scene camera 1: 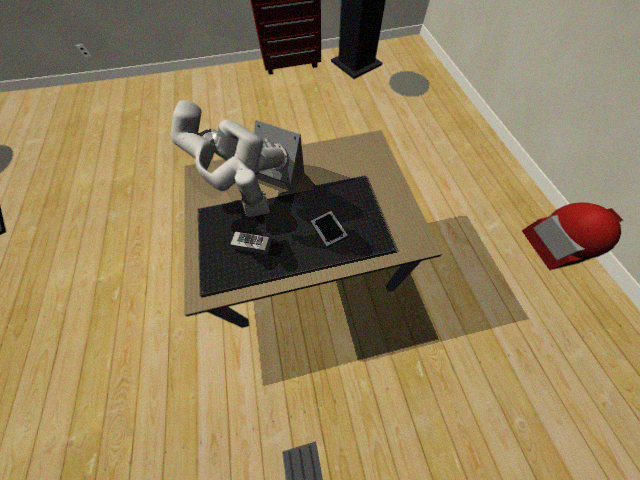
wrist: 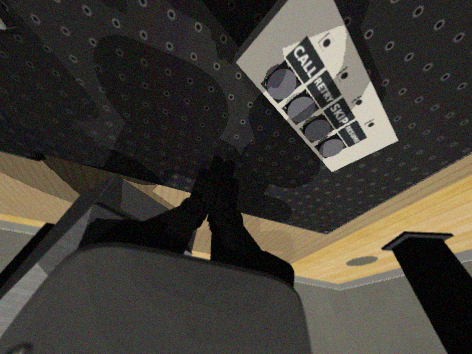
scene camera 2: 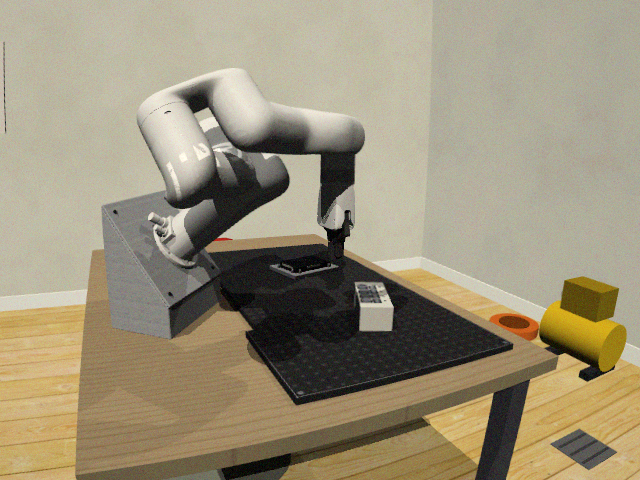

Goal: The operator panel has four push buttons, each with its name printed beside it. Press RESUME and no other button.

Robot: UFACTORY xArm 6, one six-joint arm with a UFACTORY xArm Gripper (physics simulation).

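Frame: origin at the arm's base, x right, y down, z ahead, level; centimetres.
Seen in the pictures: gripper, fingertip midpoint: (scene camera 1: 261, 220) (wrist: 219, 170) (scene camera 2: 335, 259); arm's base, link origin: (scene camera 1: 276, 156) (scene camera 2: 174, 244).
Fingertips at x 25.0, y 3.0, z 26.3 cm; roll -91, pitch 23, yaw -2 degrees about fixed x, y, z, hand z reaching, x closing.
Pixels of each thing's top centre, then the offset from my fingertips to it. Level surfaces: height alone.
- operator panel, top centre: (wrist: 328, 108) (scene camera 2: 372, 292) (scene camera 1: 249, 240) dx +9.3, dy +6.1, dz +2.0 cm
- CALL, top centre: (wrist: 281, 85) dx +4.9, dy +6.1, dz +4.0 cm
- RETRY, top centre: (wrist: 301, 109) dx +7.0, dy +6.1, dz +1.9 cm
- SKIP, top centre: (wrist: 317, 130) dx +9.0, dy +6.1, dz -0.3 cm
- RESUME, top centre: (wrist: 331, 148) dx +11.1, dy +6.1, dz -2.5 cm
- black part, top centre: (scene camera 2: 304, 261) (scene camera 1: 328, 226) dx -26.0, dy +9.1, dz +16.9 cm
- black mat, surface height: dy +11.7 cm
- wooden table, surface height: dy +13.0 cm
The operator panel (scene camera 1: 250, 241) (scene camera 2: 375, 316) (wrist: 370, 145) is a white box on the black mat. In the wrist view, its round grey buttons stand in a row: CALL (wrist: 281, 83), RETRY (wrist: 301, 108), SKIP (wrist: 318, 129) and RESUME (wrist: 331, 147) at the end nearest the panel's lower corner. The RESUME label is small and blurred. My gripper (scene camera 2: 337, 254) (wrist: 219, 170) is shut and empty, pointing down above the mat. It is apart from the panel, beyond it in scene camera 2 and left of the buttons in the wrist view. In scene camera 1 the fingertips are hidden.
A grey tray holding a black part (scene camera 1: 329, 227) (scene camera 2: 305, 265) lies on the black mat (scene camera 1: 222, 273) (scene camera 2: 413, 356). The arm's slanted grey base (scene camera 2: 139, 289) stands at the side of the wooden table (scene camera 2: 155, 413). A dark column (wrist: 425, 280) stands on the floor.
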